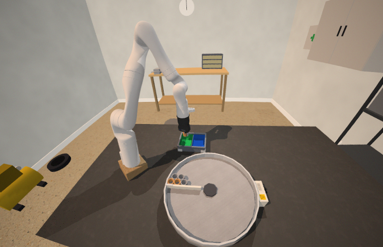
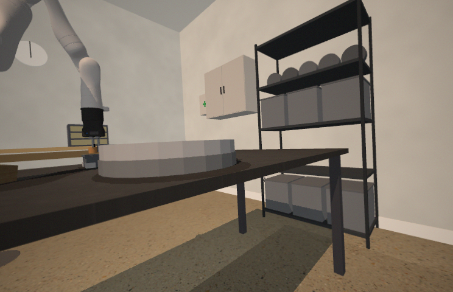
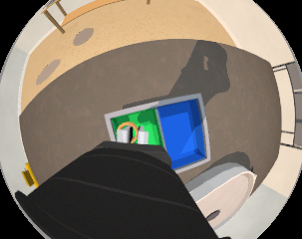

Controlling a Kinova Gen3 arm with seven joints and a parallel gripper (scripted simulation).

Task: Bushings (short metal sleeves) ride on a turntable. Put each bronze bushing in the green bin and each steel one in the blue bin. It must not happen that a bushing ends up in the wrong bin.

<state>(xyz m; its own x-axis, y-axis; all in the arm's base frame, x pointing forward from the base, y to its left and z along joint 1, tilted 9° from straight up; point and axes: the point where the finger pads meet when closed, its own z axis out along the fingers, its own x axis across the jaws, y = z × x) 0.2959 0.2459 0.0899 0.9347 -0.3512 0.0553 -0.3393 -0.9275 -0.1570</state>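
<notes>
The green bin is 50 mm below my hand, 40 mm ahead of it and 30 mm to the right of it. From my hand the other things lie so: turntable (390 mm to the right, 160 mm ahead, 20 mm below).
</notes>
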